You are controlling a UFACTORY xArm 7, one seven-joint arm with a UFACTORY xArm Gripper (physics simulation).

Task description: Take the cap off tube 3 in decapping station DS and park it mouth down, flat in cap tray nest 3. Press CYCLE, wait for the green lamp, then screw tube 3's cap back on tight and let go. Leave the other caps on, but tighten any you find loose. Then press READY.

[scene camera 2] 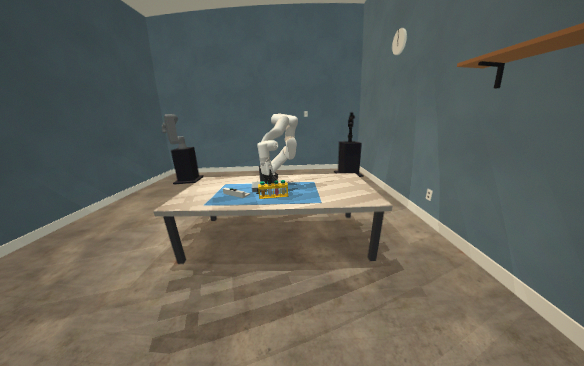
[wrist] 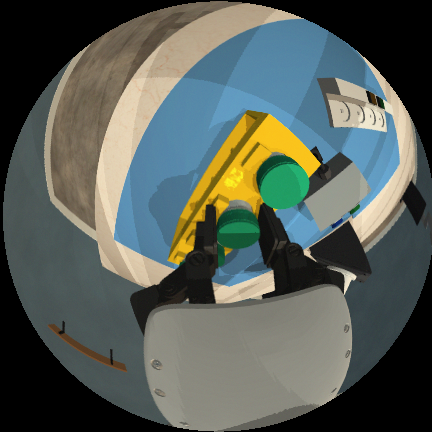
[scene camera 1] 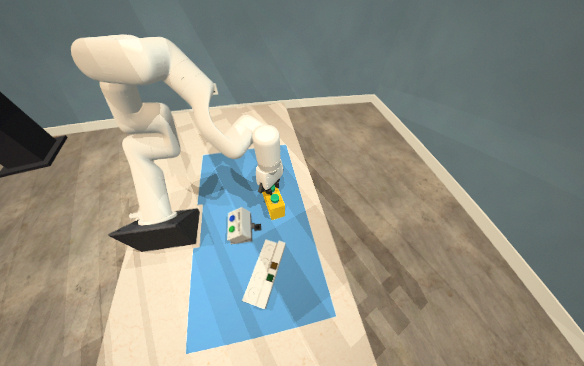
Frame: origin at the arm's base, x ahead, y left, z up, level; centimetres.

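Where they show: gripper, fingertip midpoint: point(scene camera 2: 268, 183) point(wrist: 236, 216) point(scene camera 1: 272, 189); arm's base, origin of the base link: point(wrist: 341, 271) point(scene camera 1: 158, 219).
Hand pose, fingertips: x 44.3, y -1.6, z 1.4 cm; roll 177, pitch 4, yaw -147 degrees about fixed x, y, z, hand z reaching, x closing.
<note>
Things, the pixels of their top centre, and the offset from my fingertips. "spot": a spot on its surface instead. Level surfaces: height alone.
- green cap, middle of its top: point(wrist: 238, 236) dz +1.5, dx -0.4, dy +0.6 cm
- yellow rack, middle of its top: point(wrist: 221, 234) point(scene camera 1: 269, 184) point(scene camera 2: 272, 183) dz -0.5, dx -0.5, dy +3.2 cm
- end cap, middle of its top: point(wrist: 285, 188) point(scene camera 1: 274, 197) dz +1.3, dx -0.3, dy -4.6 cm
- white tray, middle of its top: point(scene camera 1: 264, 268) point(scene camera 2: 235, 187) dz -5.4, dx -11.1, dy -26.9 cm
- brown square, surface spot: point(scene camera 1: 274, 265) spot: dz -5.4, dx -7.5, dy -27.0 cm
- dark green square, surface spot: point(scene camera 1: 270, 277) spot: dz -5.4, dx -9.8, dy -30.2 cm
- grey box, middle of its top: point(wrist: 349, 216) point(scene camera 1: 237, 220) dz -2.4, dx -16.3, dy -7.9 cm
- blue button, middle of its top: point(wrist: 338, 226) point(scene camera 1: 231, 217) dz -3.3, dx -18.0, dy -5.3 cm
- green button, middle of its top: point(wrist: 356, 211) point(scene camera 1: 231, 228) dz -3.3, dx -18.8, dy -9.7 cm
- small black part, surface spot: point(scene camera 1: 257, 227) spot: dz -9.7, dx -9.7, dy -9.6 cm
- blue mat, its level: dz -10.8 cm
My gripper point(scene camera 1: 270, 189) point(scene camera 2: 268, 179) point(wrist: 236, 216) is shut on a green cap point(wrist: 239, 231), the second from one end of the yellow rack point(scene camera 1: 276, 211) point(wrist: 295, 136). That cap is upright over a pale tube neck. The end cap point(scene camera 1: 275, 198) point(wrist: 284, 186) stands beside the fingers, on its tube. Another green cap partly shows behind a finger in the wrist view. The white tray point(scene camera 1: 259, 274) point(scene camera 2: 236, 193) has round nest outlines and no cap on them. A brown square point(scene camera 1: 274, 265) and a dark green square point(scene camera 1: 270, 277) are on it. Tube numbers are not readable.
A grey box point(scene camera 1: 245, 229) point(wrist: 336, 196) with a blue button point(scene camera 1: 231, 218) point(wrist: 337, 223) and a green button point(scene camera 1: 231, 229) point(wrist: 354, 209) stands between the arm's base and the rack. A small black part point(scene camera 1: 257, 227) sticks out from its side. Everything stands on a blue mat point(scene camera 1: 220, 300).
</note>
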